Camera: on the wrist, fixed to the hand. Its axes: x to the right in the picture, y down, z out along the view.
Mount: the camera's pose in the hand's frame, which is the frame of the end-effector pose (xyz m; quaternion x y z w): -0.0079 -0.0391 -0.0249 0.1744 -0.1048 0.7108 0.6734
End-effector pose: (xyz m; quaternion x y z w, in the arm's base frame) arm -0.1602 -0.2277 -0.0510 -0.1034 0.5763 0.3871 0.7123
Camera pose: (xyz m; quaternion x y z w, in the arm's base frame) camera -0.1527 -0.2724 -0.0634 0.5048 0.4544 0.6773 0.2829
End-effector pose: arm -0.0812 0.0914 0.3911 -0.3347 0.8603 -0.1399 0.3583
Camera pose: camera -0.0762 0.0680 0.4316 0.4339 0.7552 0.0455 0.4892
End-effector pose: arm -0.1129 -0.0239 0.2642 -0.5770 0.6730 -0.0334 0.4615
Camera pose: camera -0.1009 -0.0426 0.3056 0.1668 0.8091 0.2486 0.5057
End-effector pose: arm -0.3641 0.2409 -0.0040 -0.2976 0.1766 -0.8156 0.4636
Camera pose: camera -0.4026 0.2679 -0.0034 -0.0795 0.1396 -0.2193 0.9623
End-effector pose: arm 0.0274 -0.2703 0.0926 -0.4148 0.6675 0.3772 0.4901
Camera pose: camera 0.0564 -0.3060 0.1023 0.3201 0.7587 0.5294 0.2042
